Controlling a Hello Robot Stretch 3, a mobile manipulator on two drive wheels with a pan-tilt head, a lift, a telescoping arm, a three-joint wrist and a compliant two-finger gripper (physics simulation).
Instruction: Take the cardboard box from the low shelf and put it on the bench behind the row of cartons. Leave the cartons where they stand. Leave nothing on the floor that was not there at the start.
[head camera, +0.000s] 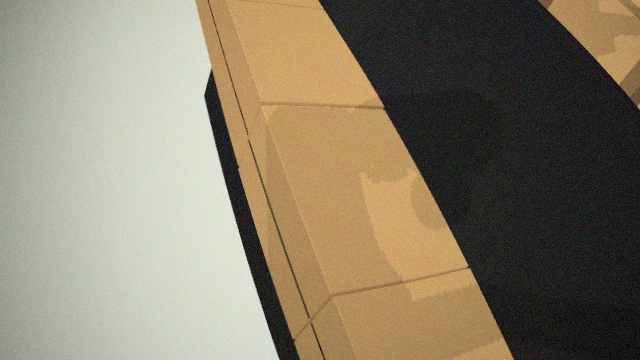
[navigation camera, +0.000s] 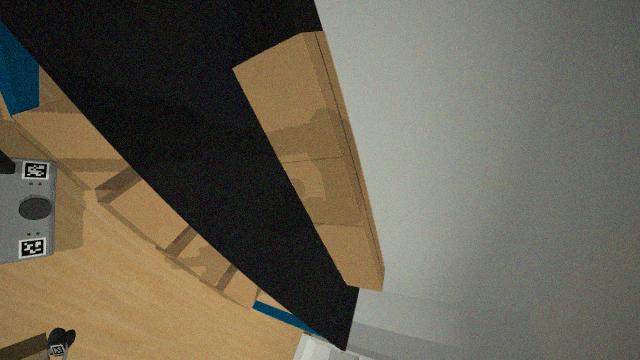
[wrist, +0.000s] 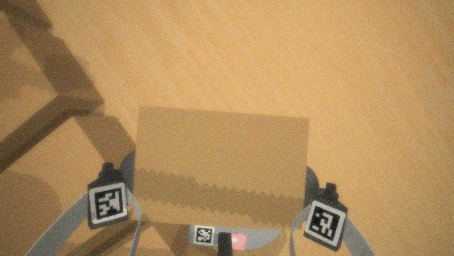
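Pixels of known places: gripper, fingertip midpoint: (navigation camera: 1, 357) (wrist: 219, 177); robot's base, origin of the base link: (navigation camera: 35, 206).
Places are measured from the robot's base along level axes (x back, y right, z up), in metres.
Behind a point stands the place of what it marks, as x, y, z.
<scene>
The cardboard box (wrist: 222, 150) @(0.023, 0.225, 0.768) fills the middle of the wrist view, between the two fingertips of my gripper (wrist: 219, 177) @(0.024, 0.197, 0.717), which is shut on it. Floor shows beyond it. At the bottom left of the navigation view, one tagged fingertip shows beside a shaded brown part of the box (navigation camera: 22, 346) @(0.003, 0.182, 0.739). The row of cartons (head camera: 320, 200) (navigation camera: 295, 100) stands on the black bench top (head camera: 480, 210) @(-0.405, -0.066, 0.914) (navigation camera: 165, 130) @(-0.139, -0.150, 0.914). In the head view, a narrow black strip of bench shows on the wall side of the row. The held box does not show in the head view. The low shelf does not show.
The pale wall (head camera: 100, 175) @(-1.383, -0.056, 1.272) (navigation camera: 475, 150) @(-1.206, -0.254, 1.559) lies beyond the bench. Blue bench frame parts (navigation camera: 20, 75) @(0.033, -0.309, 0.538) show at left and bottom. My base (navigation camera: 12, 210) @(0.046, 0.003, 0.159) is at the left of the navigation view, close to the bench. A white cabinet (navigation camera: 310, 347) @(-1.869, 1.851, 0.100) stands at the bottom.
</scene>
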